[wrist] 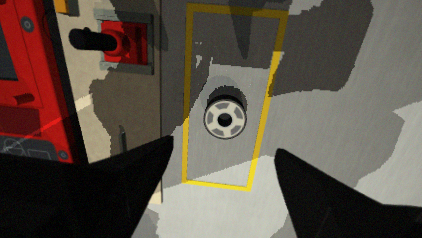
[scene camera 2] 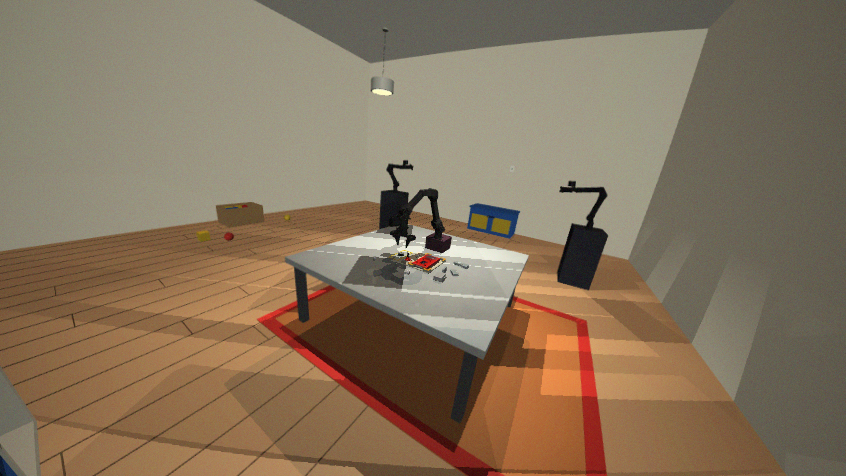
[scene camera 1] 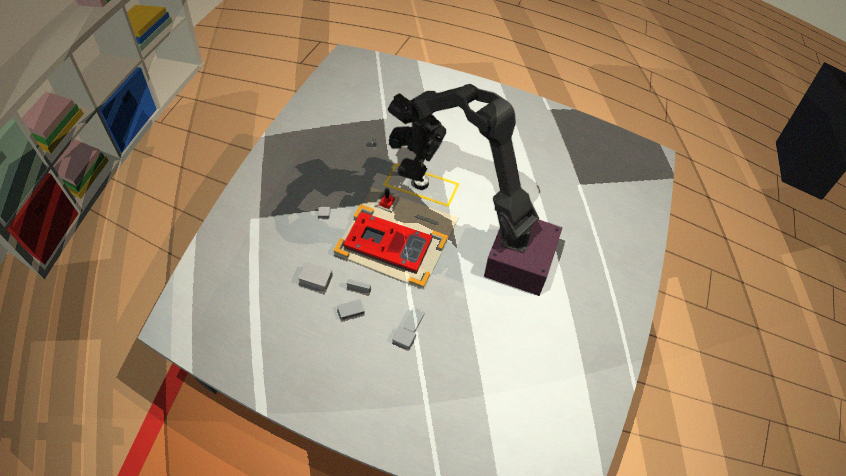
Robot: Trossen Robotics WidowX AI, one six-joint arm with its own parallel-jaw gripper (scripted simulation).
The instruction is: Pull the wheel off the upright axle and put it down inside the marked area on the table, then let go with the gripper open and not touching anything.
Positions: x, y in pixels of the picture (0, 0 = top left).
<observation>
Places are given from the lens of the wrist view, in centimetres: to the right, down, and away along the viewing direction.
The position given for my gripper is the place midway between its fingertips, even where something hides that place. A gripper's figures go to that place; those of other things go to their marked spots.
my gripper (wrist: 223, 148): 1, 2, 11
red board (wrist: 47, 127): -16, 1, 16
wheel (wrist: 222, 129): 1, 1, 16
The marked spots on the red board and the wheel are 18 cm apart.
</observation>
